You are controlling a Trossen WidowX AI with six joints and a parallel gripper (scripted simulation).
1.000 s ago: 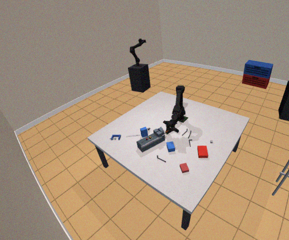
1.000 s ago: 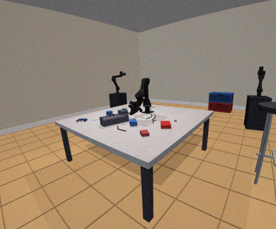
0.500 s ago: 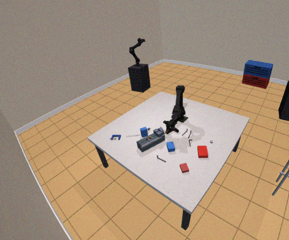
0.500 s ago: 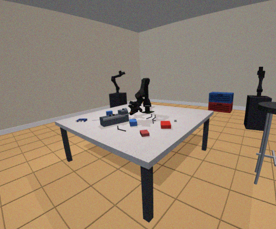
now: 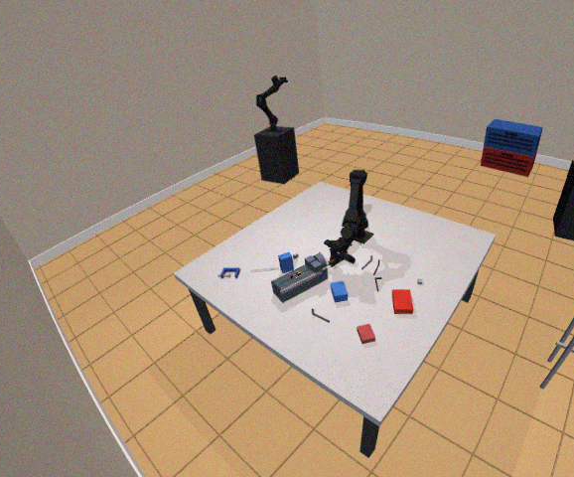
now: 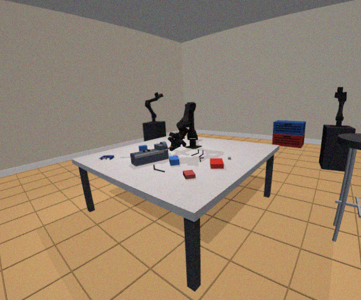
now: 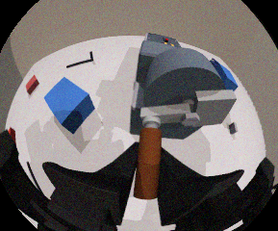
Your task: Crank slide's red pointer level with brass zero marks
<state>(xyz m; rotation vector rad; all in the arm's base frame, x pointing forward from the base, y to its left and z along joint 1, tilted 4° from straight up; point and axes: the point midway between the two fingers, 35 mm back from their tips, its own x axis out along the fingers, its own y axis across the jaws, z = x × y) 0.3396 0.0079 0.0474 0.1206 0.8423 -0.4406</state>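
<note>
The brown crank handle is 20 mm behind my gripper tip, 20 mm above it and 10 mm to the left of it. From my gripper tip the other things lie so: red pointer (170 mm ahead, 110 mm to the right, 30 mm above).
</note>
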